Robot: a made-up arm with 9 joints. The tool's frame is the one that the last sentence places. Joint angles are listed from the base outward.
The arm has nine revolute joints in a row. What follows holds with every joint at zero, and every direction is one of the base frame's. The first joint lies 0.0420 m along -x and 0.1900 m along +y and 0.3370 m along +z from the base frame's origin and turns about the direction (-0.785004, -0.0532, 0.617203). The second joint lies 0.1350 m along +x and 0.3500 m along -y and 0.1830 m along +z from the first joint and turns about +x. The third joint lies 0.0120 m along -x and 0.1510 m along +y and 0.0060 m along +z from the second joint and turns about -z. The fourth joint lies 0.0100 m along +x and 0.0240 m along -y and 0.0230 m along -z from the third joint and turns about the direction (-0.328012, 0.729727, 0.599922). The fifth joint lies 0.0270 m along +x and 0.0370 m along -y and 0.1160 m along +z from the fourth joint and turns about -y. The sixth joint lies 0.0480 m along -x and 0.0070 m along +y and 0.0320 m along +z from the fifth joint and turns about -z. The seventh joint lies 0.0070 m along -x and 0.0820 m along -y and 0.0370 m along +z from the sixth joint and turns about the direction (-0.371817, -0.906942, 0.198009). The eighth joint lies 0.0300 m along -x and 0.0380 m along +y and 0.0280 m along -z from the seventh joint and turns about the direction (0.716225, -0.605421, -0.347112). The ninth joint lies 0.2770 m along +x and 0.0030 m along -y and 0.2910 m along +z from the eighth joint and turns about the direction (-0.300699, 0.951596, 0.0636). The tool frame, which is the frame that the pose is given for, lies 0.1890 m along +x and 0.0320 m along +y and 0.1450 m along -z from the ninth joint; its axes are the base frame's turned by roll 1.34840, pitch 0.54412 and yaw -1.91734 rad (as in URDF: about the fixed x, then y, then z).
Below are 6 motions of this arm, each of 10 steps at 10 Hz.
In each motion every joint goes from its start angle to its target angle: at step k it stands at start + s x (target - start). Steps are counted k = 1, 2, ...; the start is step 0. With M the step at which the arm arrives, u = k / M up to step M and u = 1 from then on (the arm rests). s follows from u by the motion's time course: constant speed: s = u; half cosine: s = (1 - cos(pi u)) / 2; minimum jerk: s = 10 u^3 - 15 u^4 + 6 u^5.
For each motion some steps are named. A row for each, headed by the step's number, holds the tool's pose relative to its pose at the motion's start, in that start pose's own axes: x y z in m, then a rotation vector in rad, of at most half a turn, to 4 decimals.
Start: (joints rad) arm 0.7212 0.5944 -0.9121 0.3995 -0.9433 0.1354 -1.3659 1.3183 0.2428
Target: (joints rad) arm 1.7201 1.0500 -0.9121 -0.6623 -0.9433 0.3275 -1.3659 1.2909 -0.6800
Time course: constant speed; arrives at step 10
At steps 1, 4, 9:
1: -0.0291 0.0107 0.0110 0.0209 0.0538 -0.0565
4: -0.1168 0.0126 0.0368 0.0760 0.1656 -0.2183
9: -0.2103 -0.0820 0.0299 0.1985 0.1749 -0.4537

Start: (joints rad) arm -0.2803 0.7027 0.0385 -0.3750 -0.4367 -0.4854 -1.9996 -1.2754 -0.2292
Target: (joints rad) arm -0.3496 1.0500 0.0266 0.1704 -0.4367 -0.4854 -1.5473 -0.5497 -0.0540
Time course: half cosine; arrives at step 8
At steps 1, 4, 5, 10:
1: 0.0066 0.0062 0.0037 0.0058 -0.0110 -0.0083
4: 0.0876 0.0846 0.0591 0.0947 -0.1370 -0.0816
5: 0.1173 0.1188 0.0881 0.1424 -0.1809 -0.0979
10: 0.1542 0.1750 0.1427 0.2315 -0.2344 -0.1088

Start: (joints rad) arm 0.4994 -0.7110 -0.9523 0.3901 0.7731 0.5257 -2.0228 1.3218 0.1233
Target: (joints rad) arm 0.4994 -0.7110 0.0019 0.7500 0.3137 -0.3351 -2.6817 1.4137 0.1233
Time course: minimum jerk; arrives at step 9
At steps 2, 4, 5, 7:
2: 0.0139 0.0278 0.0131 0.0866 -0.0421 0.0016
4: 0.0858 0.1278 0.0793 0.4320 -0.2941 0.0088
5: 0.1347 0.1745 0.1301 0.6267 -0.5123 0.0245
7: 0.1943 0.2193 0.2101 0.8618 -0.9098 0.0927

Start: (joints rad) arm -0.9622 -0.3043 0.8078 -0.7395 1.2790 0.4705 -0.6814 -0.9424 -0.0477
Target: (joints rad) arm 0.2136 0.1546 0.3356 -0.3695 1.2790 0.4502 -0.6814 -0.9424 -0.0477
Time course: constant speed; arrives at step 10
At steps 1, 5, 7, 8, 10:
1: -0.0684 -0.0194 0.0096 -0.0912 0.1004 -0.0416
5: -0.3433 -0.0637 0.1638 -0.4466 0.5521 -0.1343
7: -0.4523 -0.0616 0.3075 -0.6133 0.8023 -0.1349
8: -0.4926 -0.0544 0.3929 -0.6926 0.9321 -0.1234
10: -0.5367 -0.0292 0.5822 -0.8417 1.1988 -0.0758

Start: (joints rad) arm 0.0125 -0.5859 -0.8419 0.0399 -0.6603 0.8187 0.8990 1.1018 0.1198
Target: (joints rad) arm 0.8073 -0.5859 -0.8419 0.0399 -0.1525 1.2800 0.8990 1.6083 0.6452
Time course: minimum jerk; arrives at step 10
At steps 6, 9, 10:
6: -0.2169 0.0504 0.1560 0.0701 0.4192 0.1052
9: -0.2526 0.0450 0.2273 0.0653 0.6202 0.0977
10: -0.2531 0.0446 0.2290 0.0648 0.6258 0.0971

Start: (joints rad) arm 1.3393 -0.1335 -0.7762 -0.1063 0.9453 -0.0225 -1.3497 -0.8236 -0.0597
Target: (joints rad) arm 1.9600 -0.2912 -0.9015 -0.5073 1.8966 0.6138 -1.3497 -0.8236 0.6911
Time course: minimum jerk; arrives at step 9
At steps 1, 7, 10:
1: -0.0013 0.0037 0.0014 0.0031 0.0000 0.0044
7: -0.1473 0.1408 0.1440 0.1194 0.2484 0.4481
10: -0.1563 0.1414 0.1541 0.1173 0.2865 0.4972

